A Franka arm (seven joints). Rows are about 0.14 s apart.
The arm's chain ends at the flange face. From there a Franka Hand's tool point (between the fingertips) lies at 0.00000 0.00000 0.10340 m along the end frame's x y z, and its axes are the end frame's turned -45 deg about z.
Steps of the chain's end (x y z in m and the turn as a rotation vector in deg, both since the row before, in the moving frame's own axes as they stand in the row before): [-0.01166, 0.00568, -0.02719, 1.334, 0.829, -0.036]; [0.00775, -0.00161, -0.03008, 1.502, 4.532, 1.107]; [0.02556, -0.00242, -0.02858, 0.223, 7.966, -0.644]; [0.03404, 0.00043, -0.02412, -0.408, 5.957, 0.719]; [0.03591, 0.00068, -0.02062, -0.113, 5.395, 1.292]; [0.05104, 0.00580, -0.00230, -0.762, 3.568, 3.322]
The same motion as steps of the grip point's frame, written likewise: [-0.00950, -0.00487, -0.02723, 0.357, 1.529, -0.036]; [0.01427, 0.00828, -0.03044, -2.143, 4.267, 1.107]; [0.03026, 0.02615, -0.02958, -5.475, 5.790, -0.644]; [0.03078, 0.03253, -0.02468, -4.501, 3.924, 0.719]; [0.03156, 0.03297, -0.02108, -3.895, 3.735, 1.292]; [0.03541, 0.04581, -0.00251, -3.062, 1.984, 3.322]
